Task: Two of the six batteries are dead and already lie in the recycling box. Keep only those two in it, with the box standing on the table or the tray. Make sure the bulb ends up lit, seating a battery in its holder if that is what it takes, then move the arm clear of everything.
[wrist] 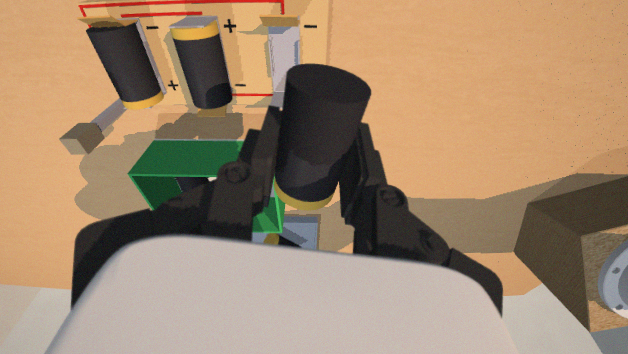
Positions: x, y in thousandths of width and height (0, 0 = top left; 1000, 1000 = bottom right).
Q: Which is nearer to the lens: the green recycling box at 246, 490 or the grey-blue tray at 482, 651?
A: The green recycling box.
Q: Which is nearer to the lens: the circuit board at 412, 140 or the grey-blue tray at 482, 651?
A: The circuit board.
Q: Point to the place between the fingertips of the gripper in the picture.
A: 499, 388
